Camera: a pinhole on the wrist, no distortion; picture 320 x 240 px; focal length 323.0 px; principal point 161.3 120.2 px. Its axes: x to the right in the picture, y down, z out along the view. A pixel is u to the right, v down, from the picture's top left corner.
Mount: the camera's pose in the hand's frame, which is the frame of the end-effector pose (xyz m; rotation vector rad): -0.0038 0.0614 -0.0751 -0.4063 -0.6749 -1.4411
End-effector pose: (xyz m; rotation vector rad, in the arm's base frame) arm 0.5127 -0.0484 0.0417 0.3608 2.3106 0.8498
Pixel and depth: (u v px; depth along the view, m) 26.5 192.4 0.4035
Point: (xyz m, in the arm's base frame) 0.6044 0.3654 0.2564
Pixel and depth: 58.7 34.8 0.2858
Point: 0.6667 0.1569 0.2605
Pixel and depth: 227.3 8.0 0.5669
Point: 1.0099 0.2427 0.1542
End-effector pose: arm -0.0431 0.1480 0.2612 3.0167 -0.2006 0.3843
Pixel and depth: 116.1 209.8 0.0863
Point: -0.0604 0.0228 0.2861
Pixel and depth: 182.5 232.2 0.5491
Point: 0.0767 -0.3017 -0.0605
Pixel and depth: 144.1 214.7 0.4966
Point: 0.0211 -0.2977 0.0143
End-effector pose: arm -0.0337 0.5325 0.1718 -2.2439 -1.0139 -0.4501
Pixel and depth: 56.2 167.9 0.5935
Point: 0.4182 0.3922 -0.2731
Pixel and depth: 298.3 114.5 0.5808
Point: 0.0977 0.6921 -0.3743
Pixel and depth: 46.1 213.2 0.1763
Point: 0.1501 0.4421 0.0704
